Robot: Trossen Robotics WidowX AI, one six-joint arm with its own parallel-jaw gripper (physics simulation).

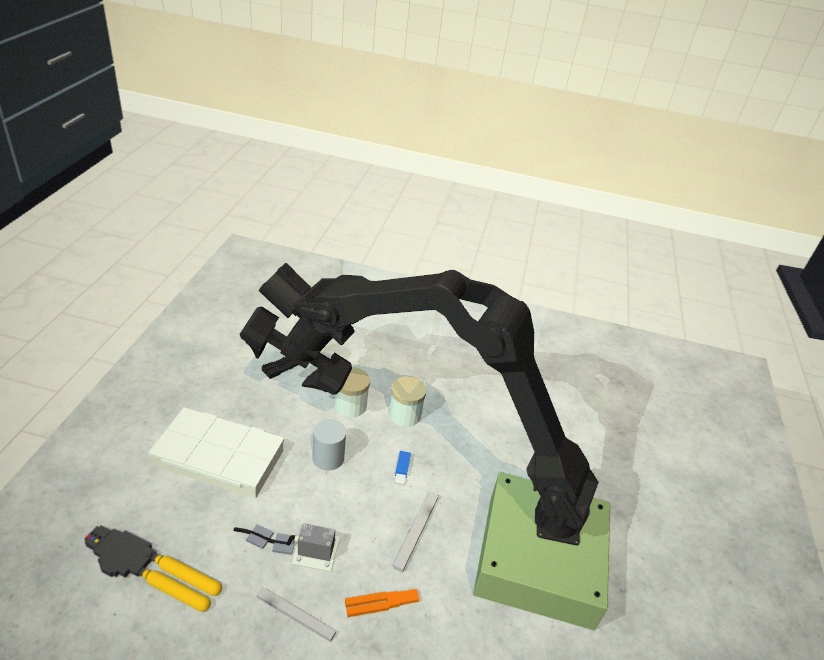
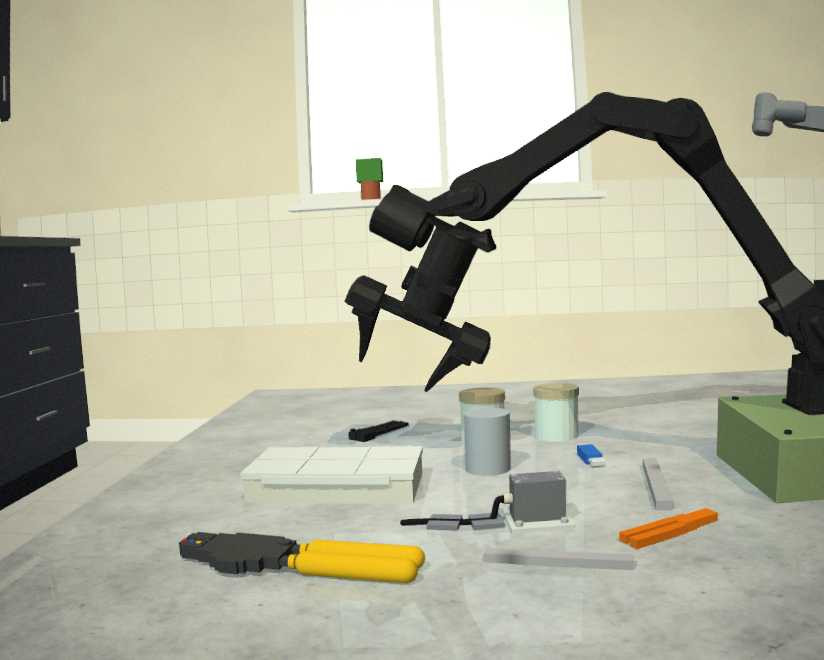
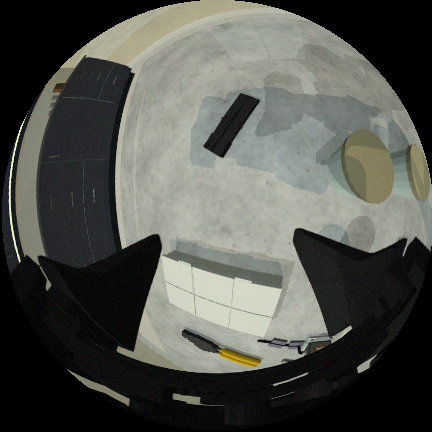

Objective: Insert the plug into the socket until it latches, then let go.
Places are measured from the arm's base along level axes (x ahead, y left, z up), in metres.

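Where they show: gripper, fingertip midpoint: (image 1: 280, 370) (image 2: 393, 375) (image 3: 228, 238); arm's base, link origin: (image 1: 557, 523) (image 2: 818, 406).
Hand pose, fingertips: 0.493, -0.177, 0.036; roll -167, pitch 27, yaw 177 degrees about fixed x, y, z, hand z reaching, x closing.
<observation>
Things, the pixels of their top centre, and the offset from my fingertips, as dx, dy, dz. "*": a spot on its surface instead.
- dark grey box, top centre: (image 2: 533, 476) (image 1: 314, 534) (image 3: 314, 359) -0.132, +0.263, -0.062
- black cable, surface spot: (image 2: 414, 522) (image 1: 241, 531) * -0.016, +0.258, -0.103
- block, surface spot: (image 2: 443, 521) (image 1: 257, 538) * -0.044, +0.265, -0.101
- small whitish piece, surface spot: (image 2: 508, 498) * -0.107, +0.267, -0.080
- white box, top centre: (image 2: 334, 458) (image 3: 210, 301) (image 1: 217, 444) +0.069, +0.128, -0.071
- grey cylinder, top centre: (image 2: 486, 412) (image 1: 329, 431) -0.110, +0.083, -0.036
- black bar, top centre: (image 3: 228, 119) (image 2: 379, 423) (image 1: 287, 359) +0.026, -0.125, -0.091
- yellow-handled tool, top centre: (image 2: 293, 547) (image 1: 147, 565) (image 3: 216, 353) +0.088, +0.349, -0.086
- blue stick, top centre: (image 2: 591, 451) (image 1: 402, 466) -0.240, +0.080, -0.094
- orange clip, top centre: (image 2: 671, 522) (image 1: 382, 599) -0.251, +0.323, -0.096
A dark grey box (image 1: 316, 541) (image 2: 537, 497) stands on a pale base plate. A black cable (image 1: 242, 530) (image 2: 414, 522) lies left of it, with two flat grey blocks along it, one block (image 1: 259, 536) (image 2: 443, 521) farther out and one block (image 1: 283, 543) (image 2: 487, 521) nearer the box. The cable bends up to a small whitish piece (image 2: 508, 498) at the box's left side. I cannot tell which part is the plug and which the socket. My gripper (image 1: 281, 371) (image 2: 394, 376) (image 3: 228, 238) is wide open and empty, tilted high above the table behind the white box, far from the cable.
Nearby are a white box (image 1: 216, 450) (image 2: 333, 474) (image 3: 222, 295), grey cylinder (image 1: 328, 445) (image 2: 486, 442), two lidded jars (image 1: 352, 395) (image 1: 407, 402), black bar (image 2: 378, 431) (image 3: 231, 125), yellow-handled tool (image 1: 123, 552) (image 2: 240, 551), blue stick (image 1: 403, 464), two grey bars (image 1: 416, 531) (image 1: 295, 613) and orange clip (image 1: 381, 602).
</observation>
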